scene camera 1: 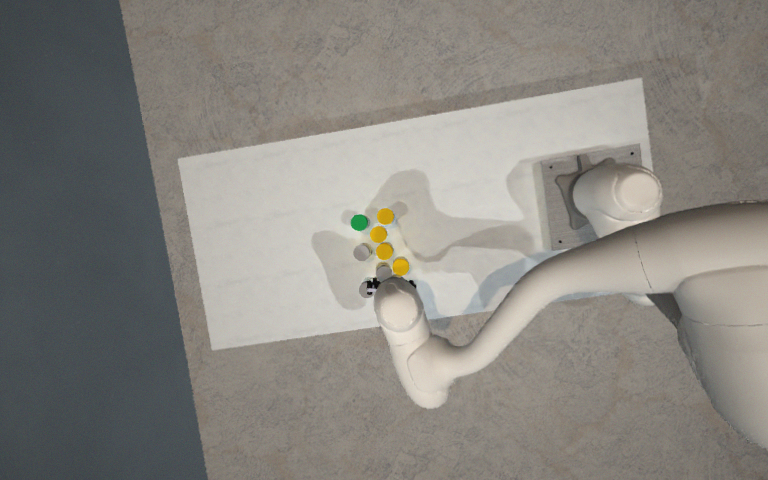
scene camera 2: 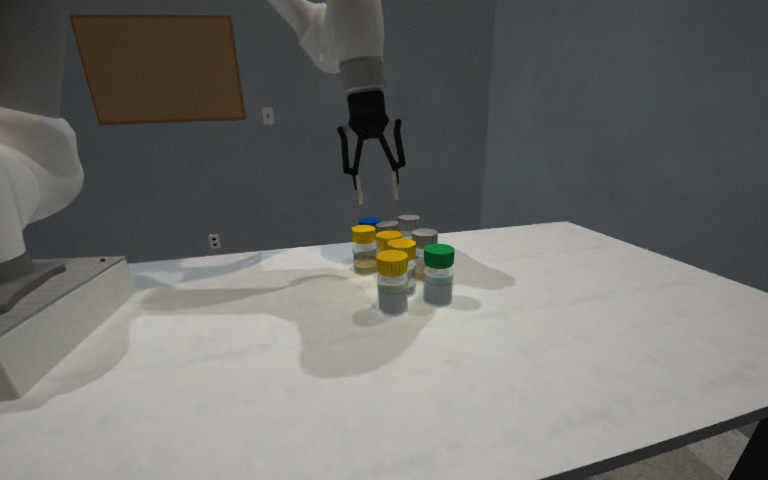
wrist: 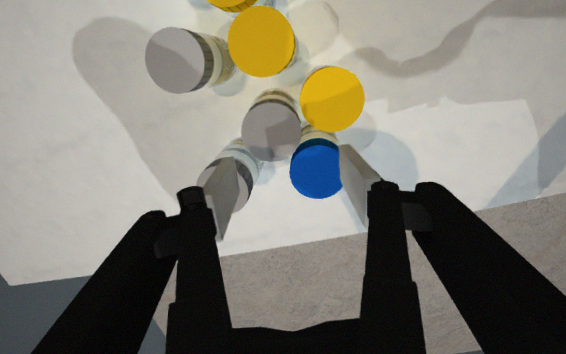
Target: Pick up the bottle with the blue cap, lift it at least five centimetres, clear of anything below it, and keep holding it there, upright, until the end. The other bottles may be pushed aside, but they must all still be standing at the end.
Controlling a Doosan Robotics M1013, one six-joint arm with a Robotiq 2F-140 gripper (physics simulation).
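Frame: origin at the arm's base, x left, y back, z up, level; millimetres.
Seen in the pictures: gripper, fingertip midpoint: (scene camera 2: 378, 201) (wrist: 287, 168).
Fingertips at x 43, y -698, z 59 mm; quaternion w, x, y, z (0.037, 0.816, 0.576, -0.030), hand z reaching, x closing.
Note:
Offsets run from my fingertips to a thing's middle. Level surfaces: height alone.
The blue-capped bottle @(dx +33, dy +12, dz -105 mm) (scene camera 2: 369, 221) (wrist: 316, 172) stands at the rear of the cluster, mostly hidden behind a yellow-capped bottle @(dx -23, dy +48, dz -105 mm) (scene camera 1: 400, 266) (scene camera 2: 363, 234) (wrist: 332, 99) in scene camera 2 and hidden under the arm in scene camera 1. My gripper (scene camera 2: 378, 200) (wrist: 287, 168) is open and empty, its fingertips above the caps. In the wrist view the right finger overlaps the blue cap's right edge. A grey-capped bottle @(dx -23, dy -14, dz -102 mm) (scene camera 1: 383, 272) (scene camera 2: 387, 226) (wrist: 271, 131) is close on the blue one's left. Another grey-capped bottle @(dx +12, dy -82, dz -105 mm) (scene camera 1: 365, 289) (scene camera 2: 408, 219) (wrist: 243, 189) is partly behind the left finger.
A third grey-capped bottle @(dx -111, dy -58, dz -105 mm) (scene camera 1: 361, 251) (scene camera 2: 424, 234) (wrist: 175, 60), a green-capped bottle @(dx -208, dy -32, dz -105 mm) (scene camera 1: 359, 222) (scene camera 2: 438, 256) and more yellow-capped bottles @(dx -90, dy +15, dz -105 mm) (scene camera 1: 384, 251) (scene camera 2: 391, 263) (wrist: 261, 42) stand on the white table @(dz -157 mm) (scene camera 1: 254, 198) (scene camera 2: 254, 367). The table edge is close behind the blue-capped bottle.

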